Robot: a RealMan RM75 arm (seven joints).
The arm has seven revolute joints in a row. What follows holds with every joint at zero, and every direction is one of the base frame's.
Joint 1 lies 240.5 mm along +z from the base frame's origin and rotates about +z.
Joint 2 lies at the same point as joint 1 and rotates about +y.
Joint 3 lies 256 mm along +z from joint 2 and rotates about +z.
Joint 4 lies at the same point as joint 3 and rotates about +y.
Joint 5 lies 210 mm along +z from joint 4 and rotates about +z.
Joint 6 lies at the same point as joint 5 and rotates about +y.
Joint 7 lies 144 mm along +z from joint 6 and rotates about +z.
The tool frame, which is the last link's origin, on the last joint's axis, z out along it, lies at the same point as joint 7; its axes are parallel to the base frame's.
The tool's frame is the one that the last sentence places.
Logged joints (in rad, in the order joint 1, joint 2, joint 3, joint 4, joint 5, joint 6, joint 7), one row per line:
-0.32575, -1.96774, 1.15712, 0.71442, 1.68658, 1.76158, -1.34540
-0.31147, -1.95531, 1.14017, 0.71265, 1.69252, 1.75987, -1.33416
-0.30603, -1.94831, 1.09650, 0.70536, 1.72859, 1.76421, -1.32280
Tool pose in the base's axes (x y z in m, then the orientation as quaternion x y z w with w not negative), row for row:
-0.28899, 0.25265, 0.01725, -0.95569, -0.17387, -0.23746, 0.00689
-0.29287, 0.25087, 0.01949, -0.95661, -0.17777, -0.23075, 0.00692
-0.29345, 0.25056, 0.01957, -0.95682, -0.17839, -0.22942, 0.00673
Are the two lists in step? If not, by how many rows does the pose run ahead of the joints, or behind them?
The pose runs 2 rows ahead of the joints: the pose in row i belongs to the joints in row i + 2.
